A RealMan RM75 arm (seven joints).
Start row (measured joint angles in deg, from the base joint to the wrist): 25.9 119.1 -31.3 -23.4 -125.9 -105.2 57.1
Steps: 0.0 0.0 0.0 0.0 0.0 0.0 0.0; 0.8 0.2 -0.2 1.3 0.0 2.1 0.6; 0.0 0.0 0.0 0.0 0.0 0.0 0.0; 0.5 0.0 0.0 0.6 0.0 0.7 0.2; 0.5 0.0 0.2 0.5 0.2 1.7 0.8; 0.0 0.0 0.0 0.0 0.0 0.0 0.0; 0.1 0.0 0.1 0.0 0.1 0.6 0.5
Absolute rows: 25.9 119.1 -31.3 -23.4 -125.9 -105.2 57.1; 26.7 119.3 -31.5 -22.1 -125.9 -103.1 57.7; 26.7 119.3 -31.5 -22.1 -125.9 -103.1 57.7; 27.2 119.3 -31.5 -21.5 -125.9 -102.4 57.9; 27.7 119.3 -31.3 -21.0 -125.7 -100.7 58.7; 27.7 119.3 -31.3 -21.0 -125.7 -100.7 58.7; 27.8 119.3 -31.2 -21.0 -125.6 -100.1 59.2
